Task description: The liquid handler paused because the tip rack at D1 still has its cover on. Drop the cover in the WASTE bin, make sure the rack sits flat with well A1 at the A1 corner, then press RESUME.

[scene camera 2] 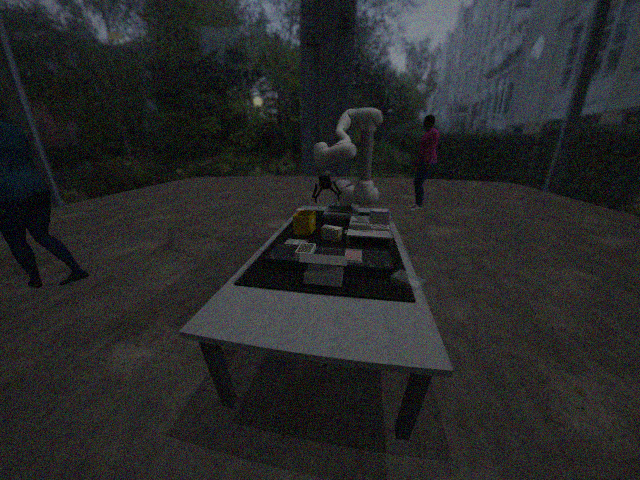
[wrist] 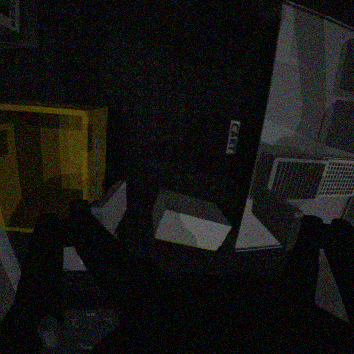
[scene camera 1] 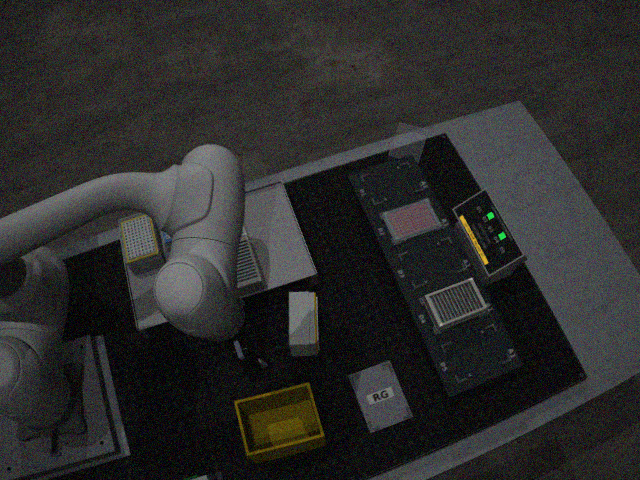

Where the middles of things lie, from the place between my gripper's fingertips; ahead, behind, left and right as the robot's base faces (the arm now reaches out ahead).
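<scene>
Relative to the pink-topped rack (scene camera 1: 403,223), my gripper is 130 mm above it, 260 mm to the right of it and 430 mm short of it.
</scene>
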